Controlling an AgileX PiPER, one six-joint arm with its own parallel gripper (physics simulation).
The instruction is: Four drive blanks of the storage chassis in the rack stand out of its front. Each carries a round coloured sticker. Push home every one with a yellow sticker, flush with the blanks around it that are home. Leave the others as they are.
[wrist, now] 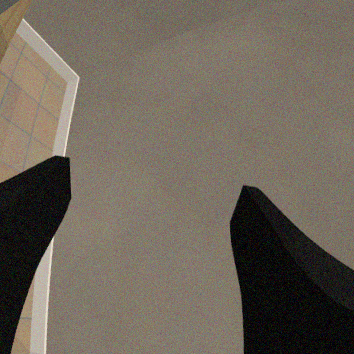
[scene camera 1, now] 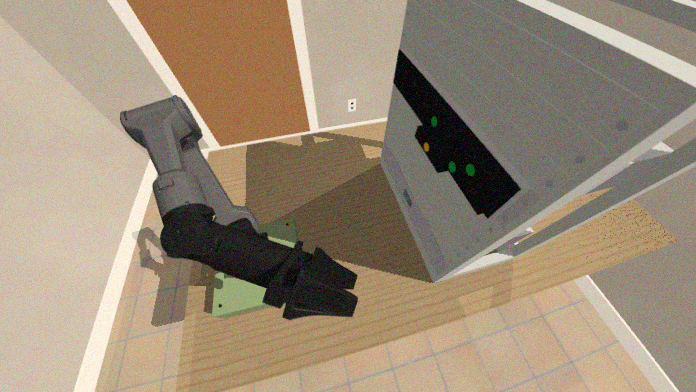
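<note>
The storage chassis [scene camera 1: 487, 187] is a black band in the rack [scene camera 1: 525, 95], in the right half of the scene view. A yellow sticker [scene camera 1: 426, 147] is on a dark block that juts out past the chassis's lower left edge. One green sticker [scene camera 1: 434, 121] is above it; a second green sticker [scene camera 1: 452, 166] and a third green sticker [scene camera 1: 470, 170] are to its lower right. The outlines of single blanks are lost in the black. My gripper [scene camera 1: 356, 293] [wrist: 153, 191] is open and empty, apart from the rack, to the left of and below the chassis in the scene view.
The arm's green base plate [scene camera 1: 240, 296] is on the wood-patterned floor. The rack's lower grey front panel [scene camera 1: 417, 170] is below the chassis. A brown door [scene camera 1: 225, 60] and a wall with an outlet [scene camera 1: 352, 105] are behind. In the wrist view, a wall [wrist: 160, 100] and tiled floor [wrist: 30, 110] show.
</note>
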